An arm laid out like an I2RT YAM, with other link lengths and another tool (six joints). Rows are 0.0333 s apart.
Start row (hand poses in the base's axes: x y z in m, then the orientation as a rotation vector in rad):
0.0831 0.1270 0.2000 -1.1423 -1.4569 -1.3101
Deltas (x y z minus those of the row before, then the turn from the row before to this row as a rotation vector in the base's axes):
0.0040 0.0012 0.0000 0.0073 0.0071 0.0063
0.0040 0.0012 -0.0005 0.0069 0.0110 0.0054
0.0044 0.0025 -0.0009 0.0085 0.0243 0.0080
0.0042 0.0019 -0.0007 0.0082 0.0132 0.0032
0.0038 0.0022 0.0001 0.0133 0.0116 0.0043
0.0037 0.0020 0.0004 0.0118 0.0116 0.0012
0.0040 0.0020 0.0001 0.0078 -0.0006 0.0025
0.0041 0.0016 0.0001 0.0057 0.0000 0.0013
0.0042 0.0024 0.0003 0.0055 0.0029 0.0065
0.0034 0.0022 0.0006 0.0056 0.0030 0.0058
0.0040 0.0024 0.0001 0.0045 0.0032 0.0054
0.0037 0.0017 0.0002 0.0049 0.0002 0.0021
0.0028 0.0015 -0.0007 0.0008 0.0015 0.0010
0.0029 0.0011 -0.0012 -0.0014 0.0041 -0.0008
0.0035 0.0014 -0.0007 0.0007 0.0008 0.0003
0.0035 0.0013 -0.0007 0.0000 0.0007 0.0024
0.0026 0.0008 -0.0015 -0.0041 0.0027 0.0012
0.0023 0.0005 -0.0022 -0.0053 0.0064 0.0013
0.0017 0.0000 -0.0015 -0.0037 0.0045 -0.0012
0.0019 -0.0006 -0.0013 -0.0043 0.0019 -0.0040
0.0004 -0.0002 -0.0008 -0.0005 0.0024 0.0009
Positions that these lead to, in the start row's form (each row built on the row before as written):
0.0871 0.1282 0.2000 -1.1357 -1.4484 -1.3048
0.0911 0.1294 0.1995 -1.1321 -1.4370 -1.2970
0.0955 0.1319 0.1986 -1.1318 -1.4157 -1.2785
0.0997 0.1338 0.1979 -1.1301 -1.4009 -1.2713
0.1035 0.1360 0.1980 -1.1232 -1.3837 -1.2674
0.1072 0.1380 0.1984 -1.1199 -1.3665 -1.2648
0.1112 0.1400 0.1985 -1.1122 -1.3619 -1.2678
0.1153 0.1416 0.1986 -1.1072 -1.3580 -1.2700
0.1195 0.1440 0.1989 -1.0996 -1.3542 -1.2663
0.1229 0.1462 0.1995 -1.0926 -1.3499 -1.2631
0.1269 0.1486 0.1996 -1.0868 -1.3462 -1.2594
0.1306 0.1503 0.1998 -1.0818 -1.3431 -1.2604
0.1334 0.1518 0.1991 -1.0812 -1.3418 -1.2591
0.1363 0.1529 0.1979 -1.0848 -1.3395 -1.2561
0.1398 0.1543 0.1972 -1.0845 -1.3385 -1.2557
0.1433 0.1556 0.1965 -1.0829 -1.3389 -1.2535
0.1459 0.1564 0.1950 -1.0861 -1.3404 -1.2485
0.1482 0.1569 0.1928 -1.0919 -1.3401 -1.2402
0.1499 0.1569 0.1913 -1.0976 -1.3390 -1.2359
0.1518 0.1563 0.1900 -1.1047 -1.3392 -1.2351
0.1522 0.1561 0.1892 -1.1055 -1.3381 -1.2325

